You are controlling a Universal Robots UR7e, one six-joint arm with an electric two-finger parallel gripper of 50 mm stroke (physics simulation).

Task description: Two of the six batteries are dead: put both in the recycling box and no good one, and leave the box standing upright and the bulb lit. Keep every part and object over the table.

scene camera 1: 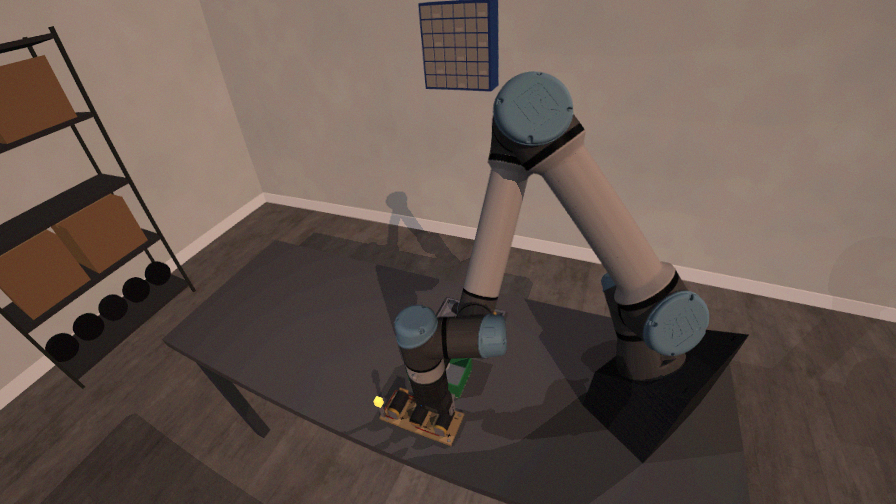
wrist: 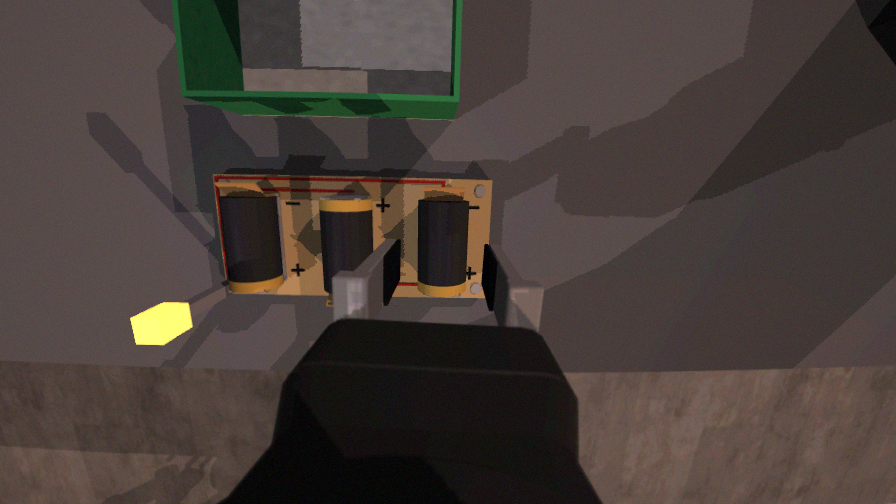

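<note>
A tan battery holder (wrist: 350,238) lies near the table's front edge and holds three black batteries with orange ends: left (wrist: 252,241), middle (wrist: 345,241) and right (wrist: 442,247). My gripper (wrist: 438,275) is open, with one finger on each side of the right battery and small gaps showing. The bulb (wrist: 161,322) glows yellow left of the holder. The green recycling box (wrist: 319,56) stands upright just beyond the holder and looks empty. In the scene view the holder (scene camera 1: 421,416), bulb (scene camera 1: 378,401) and box (scene camera 1: 460,376) sit under my wrist. No other batteries are visible.
The table's front edge (wrist: 187,363) runs close behind the holder, with wood floor past it. The arm's base (scene camera 1: 651,351) stands at the table's right end. A shelf with cardboard boxes (scene camera 1: 62,206) stands off the table at the far left.
</note>
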